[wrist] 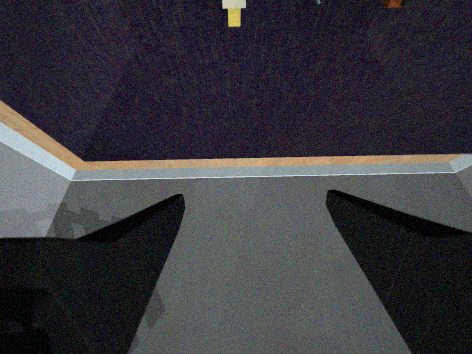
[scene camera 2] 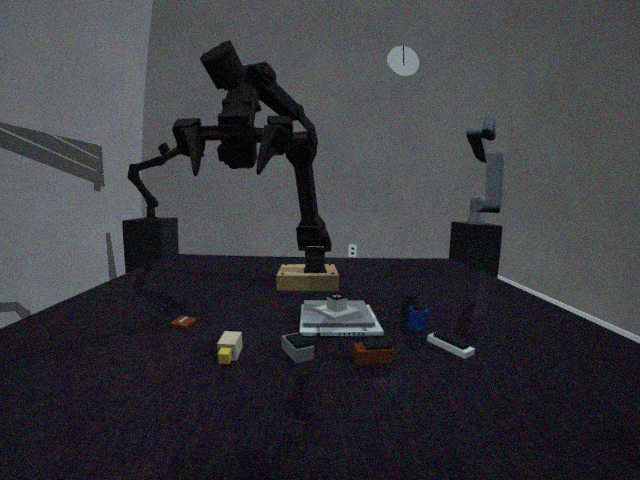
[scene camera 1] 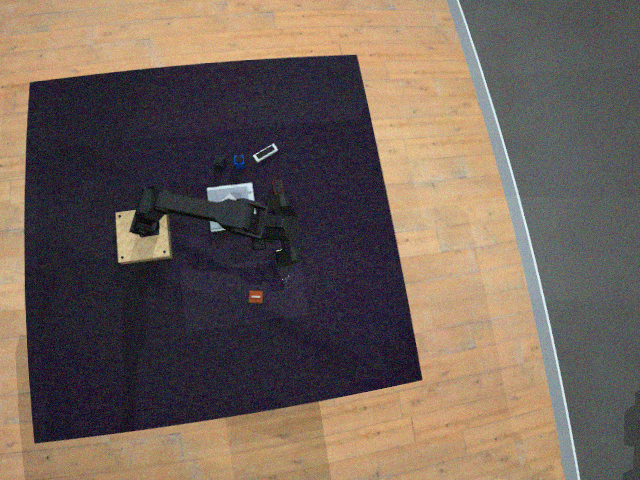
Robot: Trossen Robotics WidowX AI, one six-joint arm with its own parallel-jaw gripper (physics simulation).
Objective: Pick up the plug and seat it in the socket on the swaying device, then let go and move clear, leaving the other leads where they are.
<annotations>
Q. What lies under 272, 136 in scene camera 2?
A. My gripper.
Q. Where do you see an orange-and-black block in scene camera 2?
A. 375, 351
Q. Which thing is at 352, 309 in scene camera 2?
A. A device.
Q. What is my gripper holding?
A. Nothing.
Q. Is my gripper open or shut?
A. Open.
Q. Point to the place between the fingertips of my gripper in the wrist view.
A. At 254, 198
</annotations>
